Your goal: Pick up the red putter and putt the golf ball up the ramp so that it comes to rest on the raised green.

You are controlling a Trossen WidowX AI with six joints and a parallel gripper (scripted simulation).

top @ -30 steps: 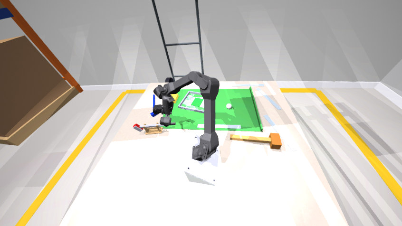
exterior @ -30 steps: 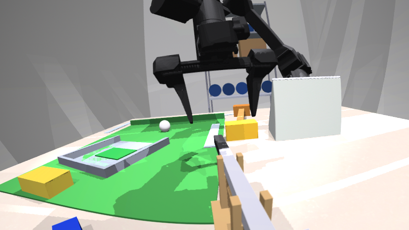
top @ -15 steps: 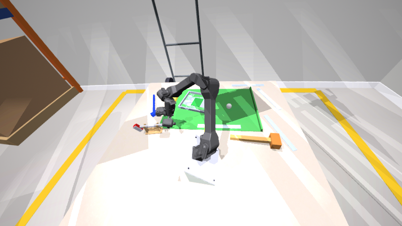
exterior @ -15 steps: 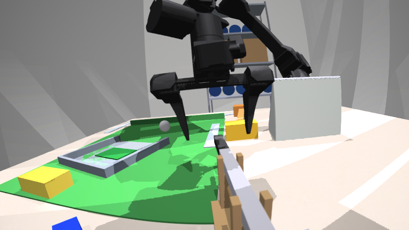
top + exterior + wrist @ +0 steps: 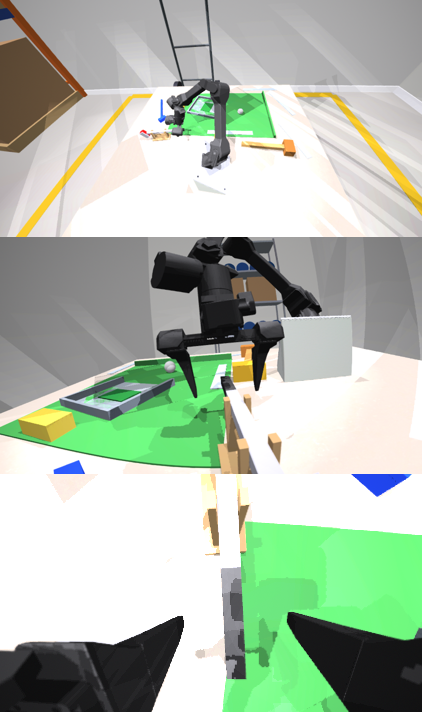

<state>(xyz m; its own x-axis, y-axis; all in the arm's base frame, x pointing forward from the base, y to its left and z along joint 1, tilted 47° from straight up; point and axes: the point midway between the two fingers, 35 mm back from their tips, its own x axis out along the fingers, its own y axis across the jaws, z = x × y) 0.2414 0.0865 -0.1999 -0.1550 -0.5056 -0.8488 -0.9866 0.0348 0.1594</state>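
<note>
My gripper tip is now 2 cm past the wooden stand, 13 cm to the right of it and 1 cm above it. From my gripper tip the other things lie so: blue putter 26 cm ahead, 21 cm to the left, 4 cm below; white golf ball 20 cm ahead, 42 cm to the right, 3 cm below; green mat 23 cm ahead, 27 cm to the right, 5 cm below.
</note>
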